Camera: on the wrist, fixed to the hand. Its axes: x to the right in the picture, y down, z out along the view.
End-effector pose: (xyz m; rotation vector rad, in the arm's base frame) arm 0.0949 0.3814 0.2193 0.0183 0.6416 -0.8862
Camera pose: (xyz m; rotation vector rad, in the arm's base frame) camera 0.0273 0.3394 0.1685 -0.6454 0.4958 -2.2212
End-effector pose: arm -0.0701 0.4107 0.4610 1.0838 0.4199 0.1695
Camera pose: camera -0.0777 0.4428 0.3725 0.5024 0.9565 -1.1486
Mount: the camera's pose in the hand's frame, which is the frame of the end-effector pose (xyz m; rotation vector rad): 0.0258 -0.0638 -0.0647 -0.0779 -0.1394 -1.4479
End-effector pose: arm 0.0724 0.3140 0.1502 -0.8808 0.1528 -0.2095
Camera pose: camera 0.0757 0.2199 0.1580 -0.9407 -0.6507 -1.4861
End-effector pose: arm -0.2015 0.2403 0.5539 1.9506 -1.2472 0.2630
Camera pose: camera -0.1204 0.2818 0.5790 2.3002 0.2915 -0.6453
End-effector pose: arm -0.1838 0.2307 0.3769 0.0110 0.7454 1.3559
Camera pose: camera -0.1591 0.2112 0.2878 -0.4164 0.3793 -0.0095
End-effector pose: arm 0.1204 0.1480 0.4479 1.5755 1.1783 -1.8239
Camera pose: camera 0.1001 0.2402 0.4442 -0.2586 -1.9536 1.8405
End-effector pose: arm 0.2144 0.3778 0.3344 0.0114 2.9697 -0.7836
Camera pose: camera 0.1828 0.3539 0.4202 1.9553 -2.1837 0.5362
